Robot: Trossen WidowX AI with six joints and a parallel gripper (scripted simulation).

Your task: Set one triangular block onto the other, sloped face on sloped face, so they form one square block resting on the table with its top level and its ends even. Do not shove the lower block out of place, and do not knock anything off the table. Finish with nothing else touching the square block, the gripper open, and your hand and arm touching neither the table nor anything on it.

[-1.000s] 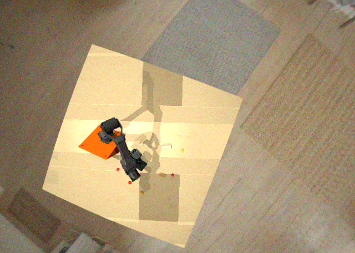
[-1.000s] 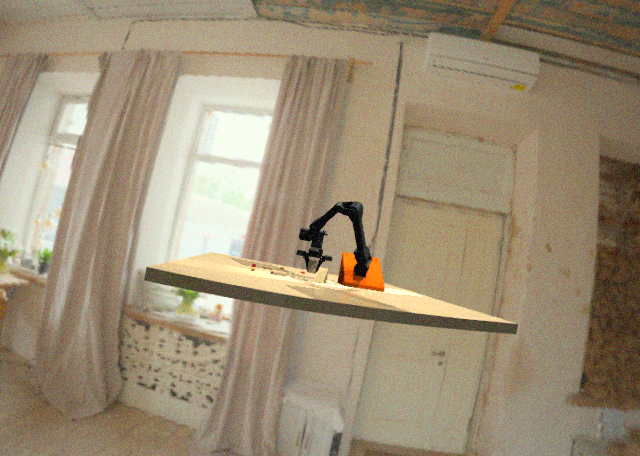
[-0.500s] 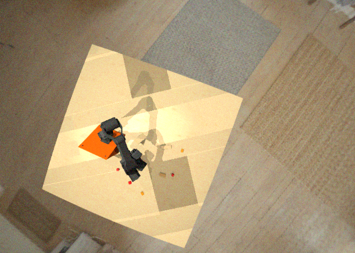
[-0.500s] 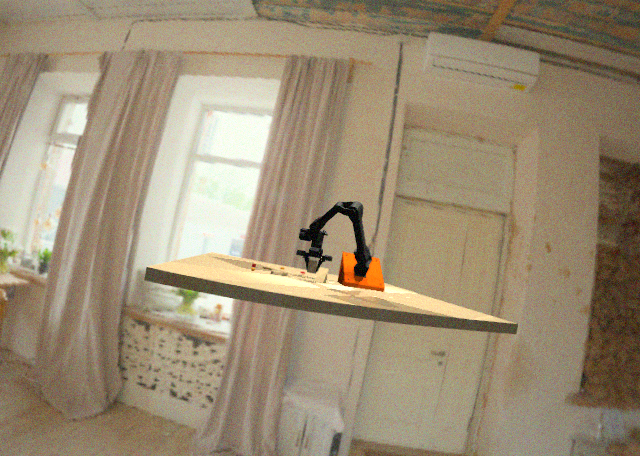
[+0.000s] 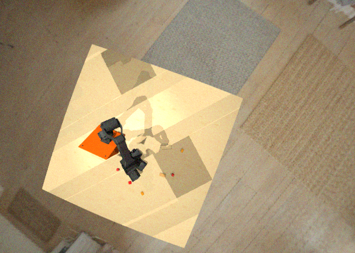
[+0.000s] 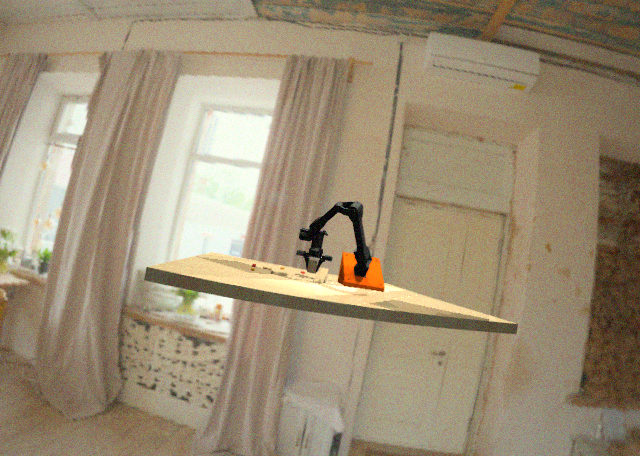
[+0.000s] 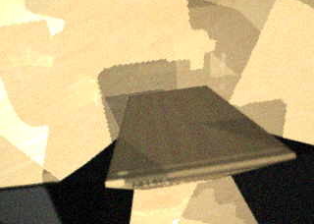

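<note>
The triangular block is 10 mm to the left of my gripper tip and 10 mm above it. Also, from my gripper tip: pale elongated block: 170 mm ahead, 140 mm to the left, 30 mm below.
</note>
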